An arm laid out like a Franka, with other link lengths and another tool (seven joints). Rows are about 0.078 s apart.
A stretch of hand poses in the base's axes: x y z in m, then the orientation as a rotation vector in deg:
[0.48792, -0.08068, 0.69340, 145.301, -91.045, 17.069]
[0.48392, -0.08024, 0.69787, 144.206, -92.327, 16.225]
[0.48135, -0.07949, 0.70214, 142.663, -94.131, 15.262]
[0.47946, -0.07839, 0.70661, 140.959, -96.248, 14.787]
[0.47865, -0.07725, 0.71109, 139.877, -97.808, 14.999]
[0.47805, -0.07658, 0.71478, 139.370, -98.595, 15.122]
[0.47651, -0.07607, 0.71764, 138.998, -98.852, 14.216]
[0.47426, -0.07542, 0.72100, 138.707, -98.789, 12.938]
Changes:
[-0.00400, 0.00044, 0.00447, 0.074, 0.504, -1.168]
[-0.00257, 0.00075, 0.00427, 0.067, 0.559, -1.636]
[-0.00189, 0.00110, 0.00447, -0.003, 0.202, -1.839]
[-0.00081, 0.00114, 0.00448, -0.032, -0.265, -1.246]
[-0.00060, 0.00067, 0.00369, 0.011, -0.162, -0.609]
[-0.00154, 0.00051, 0.00286, 0.164, 0.582, -0.346]
[-0.00225, 0.00065, 0.00336, 0.185, 0.884, -0.173]

